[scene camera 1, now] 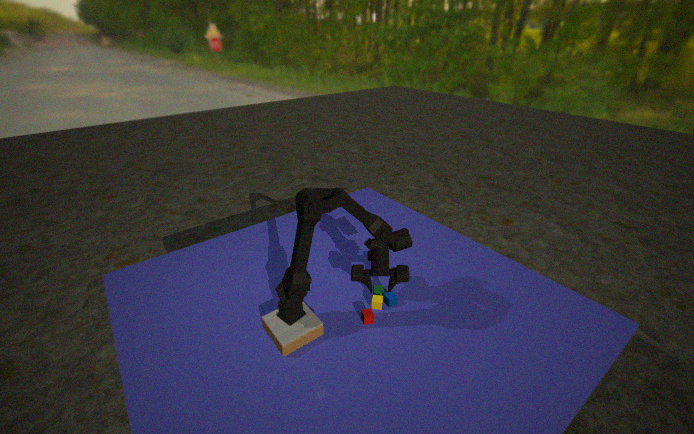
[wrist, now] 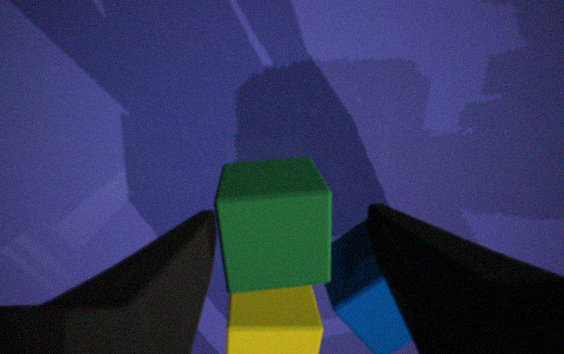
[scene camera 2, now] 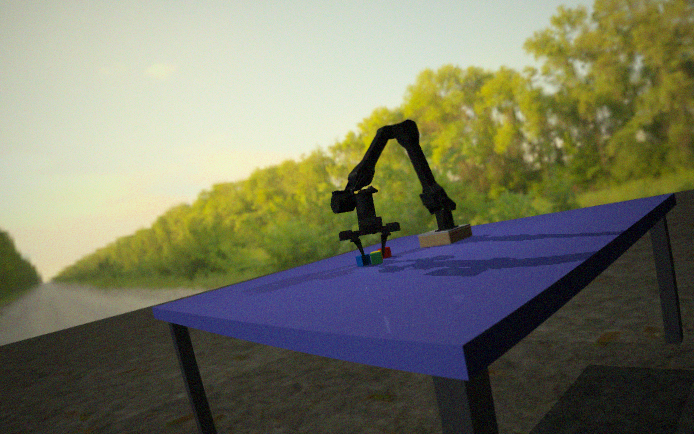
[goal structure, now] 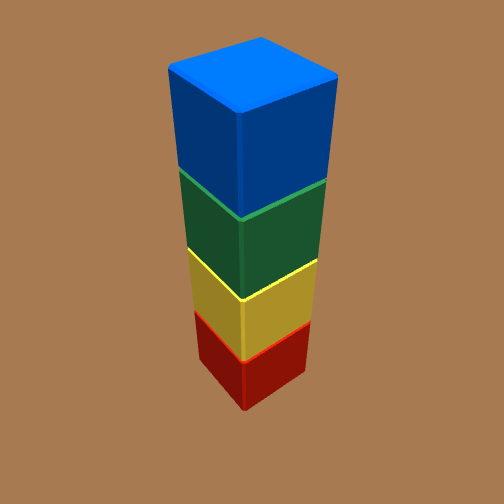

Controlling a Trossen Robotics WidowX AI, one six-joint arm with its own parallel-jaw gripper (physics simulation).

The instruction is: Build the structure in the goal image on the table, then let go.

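Note:
My gripper (scene camera 1: 381, 290) (scene camera 2: 374, 252) (wrist: 292, 219) points down and is open, with its fingers low on either side of the green cube (scene camera 1: 378, 290) (scene camera 2: 376, 257) (wrist: 277, 240). In the wrist view the left finger is very close to the cube and a wider gap shows at the right. The yellow cube (scene camera 1: 377, 302) (wrist: 275, 340) lies next to the green one. The blue cube (scene camera 1: 390, 299) (scene camera 2: 360, 260) (wrist: 372, 315) stands turned at an angle, partly hidden behind the right finger in the wrist view. The red cube (scene camera 1: 367, 316) (scene camera 2: 386, 251) lies nearer the arm's base and does not show in the wrist view.
The arm's base stands on a wooden block (scene camera 1: 300, 337) (scene camera 2: 444, 236) on the blue-purple table (scene camera 1: 230, 388) (scene camera 2: 307, 317). The red cube is between the yellow cube and this block. Shadows of the arm fall across the table top.

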